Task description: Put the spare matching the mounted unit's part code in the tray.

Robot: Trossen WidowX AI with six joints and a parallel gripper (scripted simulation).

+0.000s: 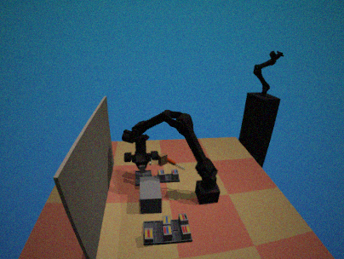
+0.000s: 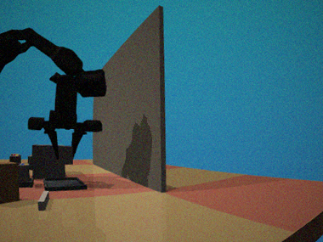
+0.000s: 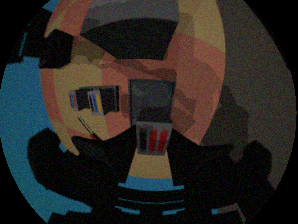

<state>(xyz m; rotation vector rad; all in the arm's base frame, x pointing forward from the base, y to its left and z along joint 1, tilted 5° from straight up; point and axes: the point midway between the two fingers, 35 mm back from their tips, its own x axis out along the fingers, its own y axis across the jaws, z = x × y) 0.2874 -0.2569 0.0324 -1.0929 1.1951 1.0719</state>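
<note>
Now: gripper tip 60 mm above the dark tray and 10 mm to the right of it. Also, from my gripper tip: brown block 150 mm behind, 100 mm to the right, 30 mm below; mounted unit 210 mm to the left, 10 mm below; grey wall panel 230 mm ahead, 160 mm above, 150 mm to the left.
</note>
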